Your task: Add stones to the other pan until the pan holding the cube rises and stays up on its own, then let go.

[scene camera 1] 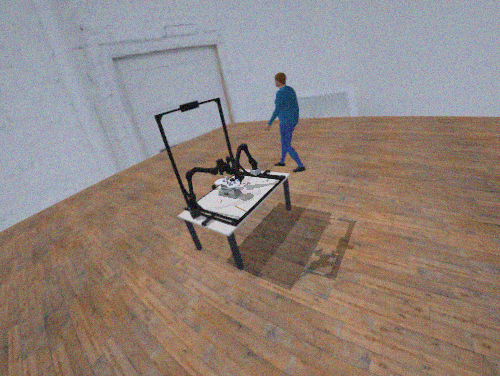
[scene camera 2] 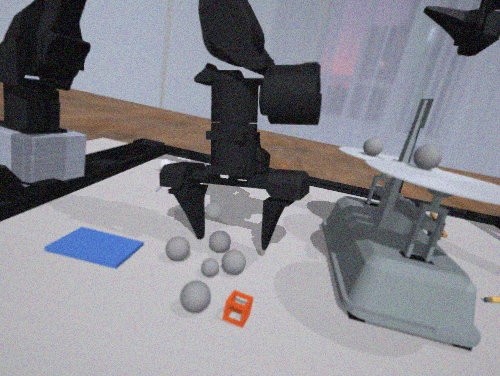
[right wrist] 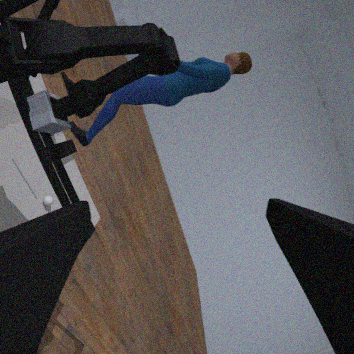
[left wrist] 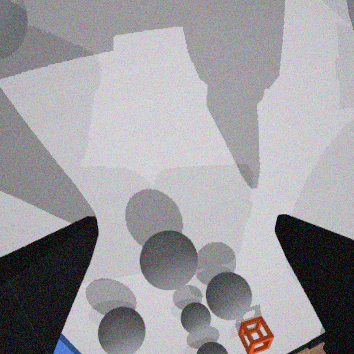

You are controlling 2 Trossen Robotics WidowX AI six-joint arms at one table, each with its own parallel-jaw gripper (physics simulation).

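Frame: origin at the left arm's base, x ahead, y left, z up, level; millimetres.
Where they show: left gripper, fingertip midpoint: [scene camera 2: 231, 243] [left wrist: 188, 224]; right gripper, fingertip midpoint: [scene camera 1: 233, 162] [right wrist: 179, 208]; left arm's base, link origin: [scene camera 1: 255, 168] [scene camera 2: 31, 128] [right wrist: 58, 109]; right arm's base, link origin: [scene camera 1: 193, 208].
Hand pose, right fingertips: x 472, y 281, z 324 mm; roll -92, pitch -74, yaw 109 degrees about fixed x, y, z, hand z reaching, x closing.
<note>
Things, the pixels of their top centre, and the offset from my right fingertips. "pt": a spot on its surface instead.
- orange open-frame cube, top centre: [scene camera 2: 240, 298] [left wrist: 260, 346] dx -79, dy -386, dz -391 mm
- grey-green balance, top centre: [scene camera 2: 433, 99] [scene camera 1: 225, 176] dx +44, dy -173, dz -178 mm
- blue flat square, surface spot: [scene camera 2: 94, 246] pt dx -260, dy -373, dz -406 mm
- yellow pencil-like piece, surface spot: [scene camera 2: 492, 299] pt dx +183, dy -151, dz -406 mm
- small white ball, top centre: [right wrist: 51, 199] dx -412, dy -23, dz -384 mm
My left gripper [scene camera 2: 232, 244] [left wrist: 188, 224] is open and empty, low over the table beside a loose cluster of grey stones. The stones include a larger one [scene camera 2: 195, 296], a small one [scene camera 2: 210, 267] and one near the left finger [scene camera 2: 219, 241]. An orange open-frame cube [scene camera 2: 238, 308] [left wrist: 256, 334] lies on the table beside them. The grey-green balance [scene camera 2: 415, 285] stands at the right in scene camera 2. One stone [scene camera 2: 373, 146] is over its farther white pan, another stone [scene camera 2: 427, 156] over the nearer one. No cube shows on the visible pan parts. My right gripper [right wrist: 179, 208] is open and empty, raised away from the table.
A blue flat square [scene camera 2: 94, 246] lies left of the stones. A yellow pencil-like piece [scene camera 2: 492, 299] lies right of the balance. A black rail frame edges the table. A small white ball [right wrist: 48, 200] shows near the rail. A person [scene camera 1: 286, 112] stands beyond the table.
</note>
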